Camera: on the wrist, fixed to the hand. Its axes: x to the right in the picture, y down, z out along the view.
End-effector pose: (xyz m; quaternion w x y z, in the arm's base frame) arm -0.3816 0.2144 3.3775 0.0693 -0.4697 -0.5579 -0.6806
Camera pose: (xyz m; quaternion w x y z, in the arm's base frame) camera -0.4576 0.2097 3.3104 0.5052 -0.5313 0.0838 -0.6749
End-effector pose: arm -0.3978 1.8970 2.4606 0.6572 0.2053 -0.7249 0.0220
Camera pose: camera -0.3274 1.8280 2.4364 0.6684 -0.4741 -0.4807 0.3122
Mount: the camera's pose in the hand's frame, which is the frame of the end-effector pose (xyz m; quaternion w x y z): -0.0084 -0.0919 -0.0423 0.6972 -0.2331 0.2431 0.6328
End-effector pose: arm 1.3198 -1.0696 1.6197 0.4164 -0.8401 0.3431 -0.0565
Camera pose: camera 1.3460 -1.0539 1.7165 0.0468 -0.4519 0.8852 0.0999
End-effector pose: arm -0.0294 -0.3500 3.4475 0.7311 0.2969 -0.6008 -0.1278
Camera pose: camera 0.0245 -0.4063 3.3824 0.8059 -0.3126 -0.3993 0.3057
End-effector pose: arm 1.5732 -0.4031 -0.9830 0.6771 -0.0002 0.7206 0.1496
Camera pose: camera 1.5513 -0.5017 -0.9930 0.2022 0.2616 0.6322 0.7007
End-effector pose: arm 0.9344 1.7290 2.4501 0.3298 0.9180 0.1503 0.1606
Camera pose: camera 0.8945 1.8171 2.4193 0.3058 0.6193 -0.4334 0.5789
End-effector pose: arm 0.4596 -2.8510 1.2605 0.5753 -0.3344 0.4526 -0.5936
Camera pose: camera 0.3868 -2.8428 1.3308 0.5888 0.0635 0.8054 -0.0256
